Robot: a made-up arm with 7 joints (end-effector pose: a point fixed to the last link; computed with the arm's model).
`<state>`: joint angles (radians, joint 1 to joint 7).
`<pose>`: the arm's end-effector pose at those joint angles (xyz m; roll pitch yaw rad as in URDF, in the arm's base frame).
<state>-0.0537 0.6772 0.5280 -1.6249 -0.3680 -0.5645 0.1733</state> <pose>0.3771 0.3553 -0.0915 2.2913 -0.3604 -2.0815</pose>
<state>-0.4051 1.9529 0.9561 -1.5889 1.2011 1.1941 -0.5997</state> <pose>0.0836 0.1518 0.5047 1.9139 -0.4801 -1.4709</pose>
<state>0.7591 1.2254 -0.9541 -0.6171 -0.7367 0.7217 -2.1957</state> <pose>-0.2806 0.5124 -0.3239 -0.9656 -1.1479 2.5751</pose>
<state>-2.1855 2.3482 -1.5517 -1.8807 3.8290 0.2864 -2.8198</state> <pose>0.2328 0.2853 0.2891 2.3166 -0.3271 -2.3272</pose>
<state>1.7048 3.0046 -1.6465 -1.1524 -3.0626 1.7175 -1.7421</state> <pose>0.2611 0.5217 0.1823 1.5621 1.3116 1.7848</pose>
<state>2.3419 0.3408 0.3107 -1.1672 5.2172 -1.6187 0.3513</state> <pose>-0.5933 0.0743 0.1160 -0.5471 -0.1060 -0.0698</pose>
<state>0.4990 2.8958 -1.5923 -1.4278 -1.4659 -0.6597 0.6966</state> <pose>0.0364 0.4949 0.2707 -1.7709 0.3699 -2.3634</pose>
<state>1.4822 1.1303 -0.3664 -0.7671 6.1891 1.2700 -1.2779</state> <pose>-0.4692 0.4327 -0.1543 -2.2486 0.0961 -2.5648</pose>
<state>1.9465 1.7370 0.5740 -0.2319 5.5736 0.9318 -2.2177</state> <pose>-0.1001 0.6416 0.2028 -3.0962 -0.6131 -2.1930</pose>
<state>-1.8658 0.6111 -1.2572 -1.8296 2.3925 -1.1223 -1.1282</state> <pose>0.2765 -0.3811 0.0949 2.8810 -0.6355 2.5953</pose>
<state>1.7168 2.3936 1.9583 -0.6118 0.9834 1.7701 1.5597</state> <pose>0.4741 0.4380 0.1734 -0.1094 -0.6282 2.2021</pose>
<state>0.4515 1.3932 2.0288 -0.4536 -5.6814 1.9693 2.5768</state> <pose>-0.1536 0.6543 0.0738 0.5229 0.3030 -2.0476</pose>
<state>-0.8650 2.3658 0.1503 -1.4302 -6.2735 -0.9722 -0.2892</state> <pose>0.0938 0.1489 0.5367 3.0198 1.4729 -1.0472</pose>
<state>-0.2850 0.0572 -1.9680 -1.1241 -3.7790 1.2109 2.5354</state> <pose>-0.0277 -0.2971 -0.5382 1.8606 -0.2140 1.8526</pose>
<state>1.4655 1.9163 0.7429 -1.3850 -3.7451 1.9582 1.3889</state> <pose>0.3028 0.4732 -0.1134 0.9604 0.4829 2.1832</pose>
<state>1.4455 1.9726 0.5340 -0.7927 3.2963 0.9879 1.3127</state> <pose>0.1999 0.6230 -0.0013 -0.3888 0.6650 2.5808</pose>
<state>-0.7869 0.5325 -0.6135 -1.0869 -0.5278 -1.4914 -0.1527</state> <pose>0.5857 -0.0415 -0.2010 1.7530 0.1099 2.7988</pose>
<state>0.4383 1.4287 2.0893 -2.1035 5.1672 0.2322 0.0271</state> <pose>-0.0744 0.1563 0.3740 -2.7012 -0.1106 -0.3216</pose>
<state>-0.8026 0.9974 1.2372 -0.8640 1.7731 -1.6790 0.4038</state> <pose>0.2753 0.5814 0.0726 -0.6690 0.6693 -1.4043</pose>
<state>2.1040 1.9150 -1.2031 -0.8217 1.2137 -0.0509 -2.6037</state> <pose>-0.2834 0.5329 0.2455 -2.3225 -1.1168 -1.5486</pose>
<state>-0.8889 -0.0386 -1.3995 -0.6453 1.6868 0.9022 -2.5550</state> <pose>0.4083 -0.3219 -0.4165 0.4712 -0.2792 3.0471</pose>
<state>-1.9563 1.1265 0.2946 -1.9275 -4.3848 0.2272 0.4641</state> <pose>-0.0976 0.0766 0.4396 2.3106 -0.4969 1.7983</pose>
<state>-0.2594 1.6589 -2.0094 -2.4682 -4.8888 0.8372 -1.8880</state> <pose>-0.0572 0.0455 -0.3031 -0.6290 -1.0398 -2.0477</pose>
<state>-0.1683 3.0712 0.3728 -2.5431 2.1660 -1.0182 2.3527</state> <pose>0.2604 -0.1213 0.0416 -1.5275 0.1692 0.3585</pose>
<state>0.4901 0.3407 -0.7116 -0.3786 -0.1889 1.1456 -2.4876</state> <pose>-0.2246 0.1304 -0.6268 -1.1729 -0.9543 -2.6803</pose>
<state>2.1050 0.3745 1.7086 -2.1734 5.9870 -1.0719 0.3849</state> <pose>-0.0558 0.3234 0.2172 0.7671 0.2442 -1.5631</pose>
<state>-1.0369 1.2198 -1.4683 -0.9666 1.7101 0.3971 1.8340</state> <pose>0.5331 0.2913 -0.1882 -0.7238 0.0504 1.7753</pose>
